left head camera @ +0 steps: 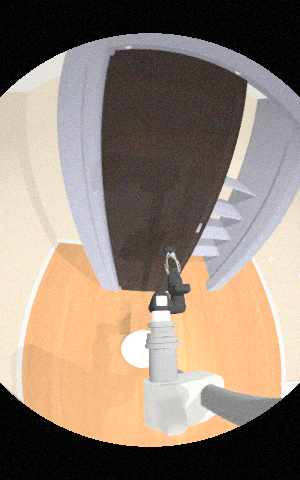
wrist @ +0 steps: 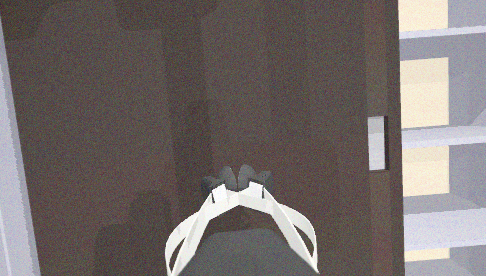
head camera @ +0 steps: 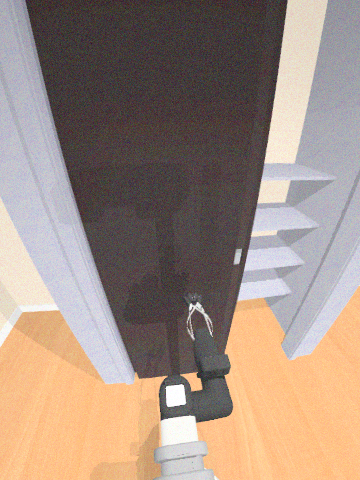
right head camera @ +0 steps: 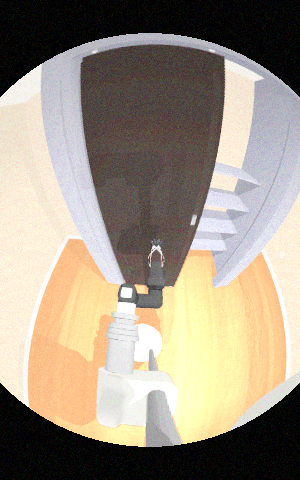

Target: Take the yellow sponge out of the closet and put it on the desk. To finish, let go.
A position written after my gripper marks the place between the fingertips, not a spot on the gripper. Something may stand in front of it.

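Observation:
My gripper (head camera: 191, 293) visible. Gripper (wrist: 237, 180) likewise.

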